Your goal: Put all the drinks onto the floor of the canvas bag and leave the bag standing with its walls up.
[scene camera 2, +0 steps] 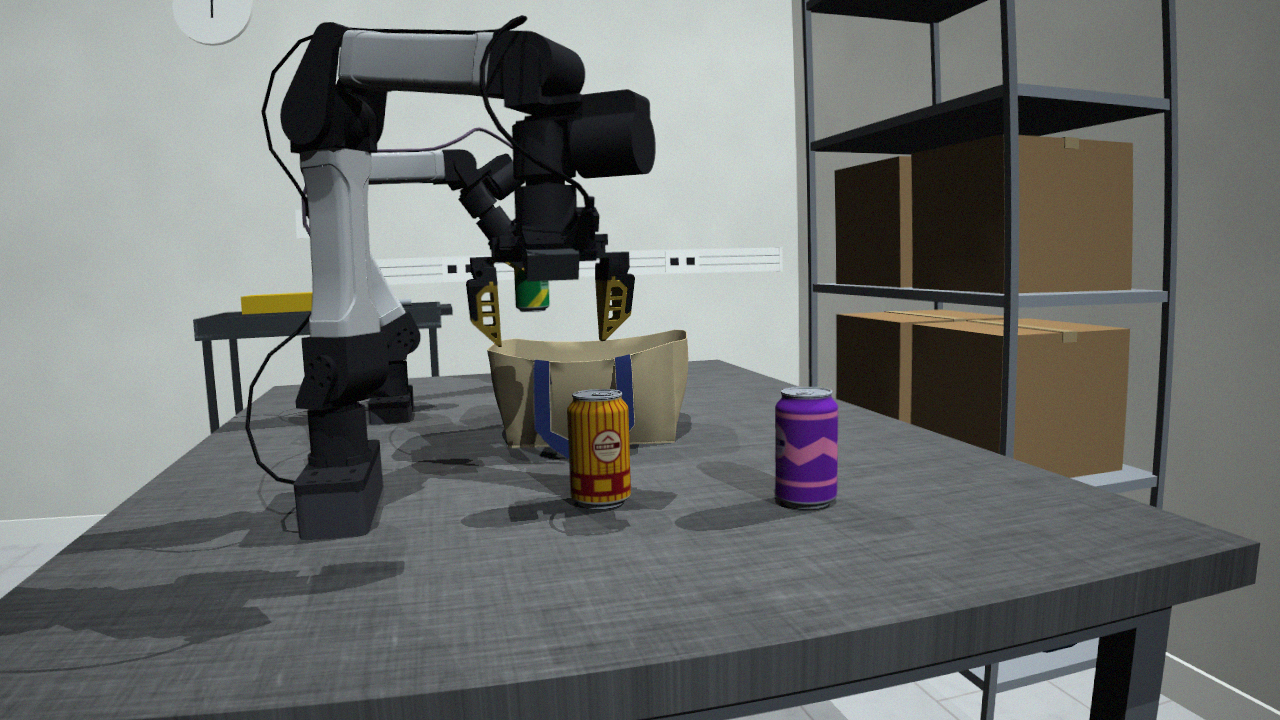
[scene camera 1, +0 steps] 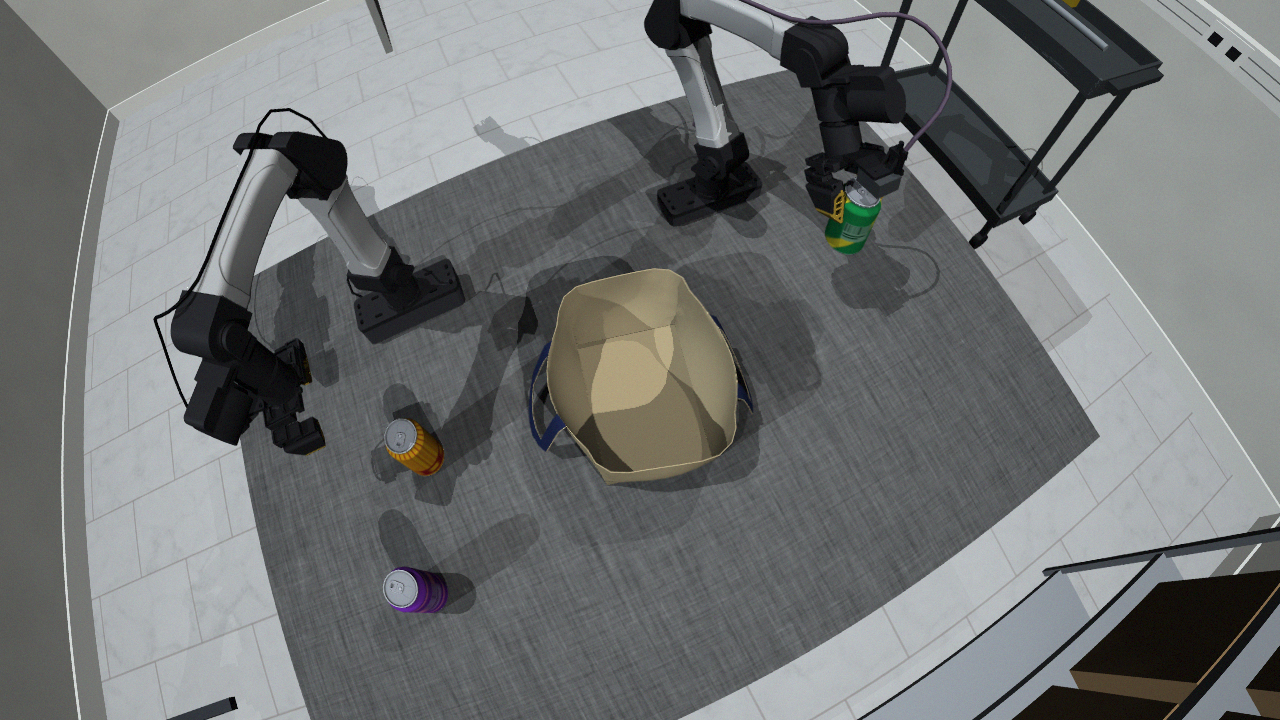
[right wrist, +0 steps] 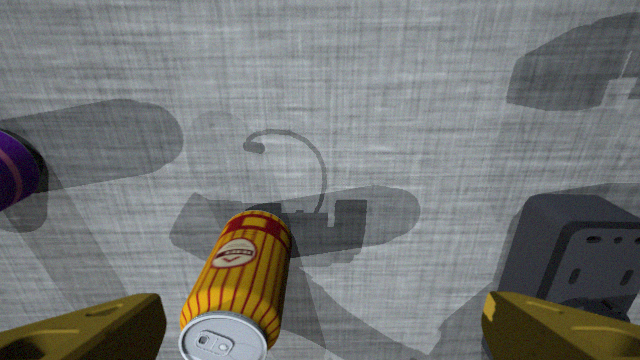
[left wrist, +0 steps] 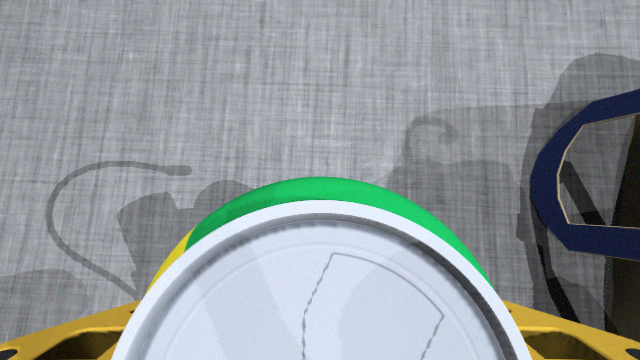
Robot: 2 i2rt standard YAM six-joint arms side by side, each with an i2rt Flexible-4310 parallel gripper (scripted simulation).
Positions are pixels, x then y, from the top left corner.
Labels:
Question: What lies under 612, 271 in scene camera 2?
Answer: The right gripper.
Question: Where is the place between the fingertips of the right gripper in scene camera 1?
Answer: At 314, 410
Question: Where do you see a canvas bag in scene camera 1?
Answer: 624, 304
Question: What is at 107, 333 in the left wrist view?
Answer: The left gripper.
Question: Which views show the left gripper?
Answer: Scene camera 2, scene camera 1 and the left wrist view only.

